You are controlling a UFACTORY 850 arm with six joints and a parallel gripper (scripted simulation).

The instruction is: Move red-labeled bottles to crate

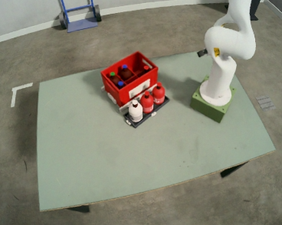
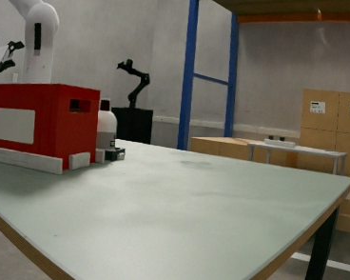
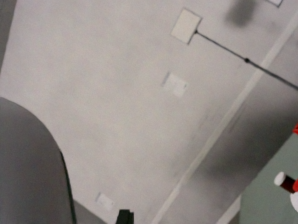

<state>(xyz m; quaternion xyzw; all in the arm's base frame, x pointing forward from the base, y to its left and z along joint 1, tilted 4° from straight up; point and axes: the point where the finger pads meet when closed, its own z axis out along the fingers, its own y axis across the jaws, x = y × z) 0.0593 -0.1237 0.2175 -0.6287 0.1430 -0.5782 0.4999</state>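
Right now my hand is 41 cm short of the white bottle, 15 cm to the right of it and 23 cm above it. Round my hand: red crate: 40 cm ahead, 7 cm to the right, 23 cm below; then dark grey tray: 33 cm ahead, 11 cm to the left, 30 cm below; then red-capped bottle: 26 cm ahead, 6 cm to the left, 23 cm below.
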